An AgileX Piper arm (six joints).
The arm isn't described. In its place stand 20 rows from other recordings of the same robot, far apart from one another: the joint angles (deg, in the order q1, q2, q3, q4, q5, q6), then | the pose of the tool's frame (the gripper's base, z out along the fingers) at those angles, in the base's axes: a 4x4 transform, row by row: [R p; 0 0 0 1], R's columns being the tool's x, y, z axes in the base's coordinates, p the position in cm.
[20.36 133.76 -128.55 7.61 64.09 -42.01] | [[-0.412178, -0.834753, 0.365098, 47.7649], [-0.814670, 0.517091, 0.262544, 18.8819], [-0.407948, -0.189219, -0.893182, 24.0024], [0, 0, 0, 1]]
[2.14 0.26 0.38 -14.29 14.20 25.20] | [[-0.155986, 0.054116, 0.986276, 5.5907], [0.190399, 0.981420, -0.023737, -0.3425], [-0.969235, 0.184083, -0.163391, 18.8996], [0, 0, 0, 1]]
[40.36 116.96 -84.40 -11.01 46.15 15.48] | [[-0.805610, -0.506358, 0.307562, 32.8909], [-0.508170, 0.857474, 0.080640, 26.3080], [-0.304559, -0.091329, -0.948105, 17.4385], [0, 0, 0, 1]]
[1.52 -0.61 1.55 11.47 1.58 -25.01] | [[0.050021, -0.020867, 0.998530, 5.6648], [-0.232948, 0.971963, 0.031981, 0.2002], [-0.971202, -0.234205, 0.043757, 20.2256], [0, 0, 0, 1]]
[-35.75 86.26 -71.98 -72.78 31.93 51.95] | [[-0.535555, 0.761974, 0.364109, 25.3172], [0.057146, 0.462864, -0.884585, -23.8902], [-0.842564, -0.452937, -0.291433, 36.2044], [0, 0, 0, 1]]
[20.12 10.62 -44.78 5.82 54.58 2.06] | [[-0.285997, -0.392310, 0.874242, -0.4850], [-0.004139, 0.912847, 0.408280, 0.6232], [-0.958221, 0.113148, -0.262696, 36.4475], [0, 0, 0, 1]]
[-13.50 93.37 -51.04 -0.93 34.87 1.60] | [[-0.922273, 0.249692, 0.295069, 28.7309], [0.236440, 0.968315, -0.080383, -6.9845], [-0.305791, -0.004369, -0.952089, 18.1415], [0, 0, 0, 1]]
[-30.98 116.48 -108.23 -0.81 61.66 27.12] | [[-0.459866, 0.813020, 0.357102, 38.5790], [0.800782, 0.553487, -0.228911, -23.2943], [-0.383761, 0.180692, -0.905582, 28.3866], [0, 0, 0, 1]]
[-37.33 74.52 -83.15 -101.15 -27.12 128.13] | [[0.181697, 0.123728, 0.975540, 24.8087], [0.348225, 0.919672, -0.181500, -13.8013], [-0.919634, 0.372685, 0.124016, 49.7189], [0, 0, 0, 1]]
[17.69 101.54 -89.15 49.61 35.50 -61.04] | [[-0.297623, -0.751614, 0.588640, 38.3039], [-0.374887, 0.659065, 0.651991, 16.4416], [-0.877998, -0.026626, -0.477924, 33.8010], [0, 0, 0, 1]]
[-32.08 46.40 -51.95 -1.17 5.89 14.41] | [[0.189072, 0.502929, 0.843395, 14.0895], [0.151915, 0.833565, -0.531123, -8.8540], [-0.970141, 0.228544, 0.081201, 42.9035], [0, 0, 0, 1]]
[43.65 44.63 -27.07 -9.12 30.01 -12.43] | [[-0.231780, -0.774517, 0.588558, 10.8321], [-0.700068, 0.552897, 0.451895, 9.3363], [-0.675413, -0.307291, -0.670365, 25.4787], [0, 0, 0, 1]]
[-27.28 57.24 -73.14 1.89 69.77 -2.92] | [[-0.686254, 0.413212, 0.598591, 14.8750], [0.309428, 0.910631, -0.273872, -7.3542], [-0.658263, -0.002725, -0.752784, 42.2853], [0, 0, 0, 1]]
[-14.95 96.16 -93.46 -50.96 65.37 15.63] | [[-0.863846, 0.441630, 0.242351, 32.9642], [0.083655, 0.600169, -0.795487, -15.4520], [-0.496762, -0.666904, -0.555398, 38.1100], [0, 0, 0, 1]]
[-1.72 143.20 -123.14 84.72 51.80 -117.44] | [[0.115811, -0.790364, 0.601591, 55.1628], [-0.369078, 0.528060, 0.764810, 5.4677], [-0.922155, -0.310607, -0.230551, 19.6325], [0, 0, 0, 1]]
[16.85 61.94 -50.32 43.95 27.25 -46.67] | [[-0.373837, -0.588759, 0.716665, 21.1503], [-0.218034, 0.806822, 0.549090, 9.4273], [-0.901503, 0.049013, -0.429989, 34.4157], [0, 0, 0, 1]]
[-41.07 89.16 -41.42 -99.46 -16.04 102.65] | [[-0.512650, 0.513745, 0.687936, 23.8672], [0.509397, 0.826972, -0.237974, -17.5089], [-0.691162, 0.228436, -0.685647, 18.9500], [0, 0, 0, 1]]
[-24.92 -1.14 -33.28 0.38 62.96 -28.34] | [[-0.515926, 0.196118, 0.833881, -1.7850], [-0.280795, 0.880942, -0.380915, 0.8886], [-0.809305, -0.430674, -0.399432, 29.5840], [0, 0, 0, 1]]
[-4.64 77.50 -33.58 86.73 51.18 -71.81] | [[-0.778129, -0.350529, 0.521195, 23.2291], [0.204800, 0.642848, 0.738108, 5.2164], [-0.593778, 0.681084, -0.428431, 22.7640], [0, 0, 0, 1]]
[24.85 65.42 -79.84 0.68 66.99 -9.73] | [[-0.590472, -0.531229, 0.607568, 18.8523], [-0.454660, 0.840946, 0.293418, 8.8405], [-0.666804, -0.102982, -0.738083, 43.2799], [0, 0, 0, 1]]
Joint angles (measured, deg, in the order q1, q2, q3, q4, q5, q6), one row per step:
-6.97, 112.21, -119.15, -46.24, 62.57, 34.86
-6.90, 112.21, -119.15, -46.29, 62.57, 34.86
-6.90, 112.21, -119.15, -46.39, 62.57, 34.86
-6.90, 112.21, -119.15, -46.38, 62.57, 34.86
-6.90, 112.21, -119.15, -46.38, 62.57, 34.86
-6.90, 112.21, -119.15, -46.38, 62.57, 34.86
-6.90, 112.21, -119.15, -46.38, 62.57, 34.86
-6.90, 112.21, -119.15, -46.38, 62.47, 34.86
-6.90, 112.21, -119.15, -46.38, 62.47, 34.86
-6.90, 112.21, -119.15, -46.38, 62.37, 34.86
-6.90, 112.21, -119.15, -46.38, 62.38, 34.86
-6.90, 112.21, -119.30, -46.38, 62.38, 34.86
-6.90, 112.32, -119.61, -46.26, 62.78, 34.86
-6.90, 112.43, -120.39, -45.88, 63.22, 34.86
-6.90, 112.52, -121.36, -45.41, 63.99, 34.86
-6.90, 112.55, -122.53, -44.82, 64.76, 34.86
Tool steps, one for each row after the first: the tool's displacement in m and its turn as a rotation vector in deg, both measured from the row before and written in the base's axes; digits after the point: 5 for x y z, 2 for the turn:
0.00012, 0.00047, 0.00005, -0.05, 0.01, 0.06
-0.00003, -0.00009, 0.00010, -0.10, 0.01, -0.02
0.00000, 0.00001, -0.00001, 0.01, 0.00, 0.00
0.00000, 0.00000, 0.00000, 0.00, 0.00, 0.00
0.00000, 0.00000, 0.00000, 0.00, 0.00, 0.00
0.00000, 0.00000, 0.00000, 0.00, 0.00, 0.00
0.00013, 0.00004, 0.00008, -0.02, -0.07, 0.07
0.00000, 0.00000, 0.00000, 0.00, 0.00, 0.00
0.00013, 0.00004, 0.00008, -0.02, -0.07, 0.07
-0.00001, 0.00000, -0.00001, 0.00, 0.01, -0.01
-0.00007, 0.00001, 0.00077, -0.02, -0.15, 0.00
-0.00012, -0.00008, 0.00031, 0.19, 0.05, -0.26
-0.00034, 0.00019, 0.00242, 0.39, -0.41, -0.23
-0.00098, 0.00020, 0.00316, 0.54, -0.41, -0.43
-0.00140, 0.00039, 0.00448, 0.63, -0.68, -0.38

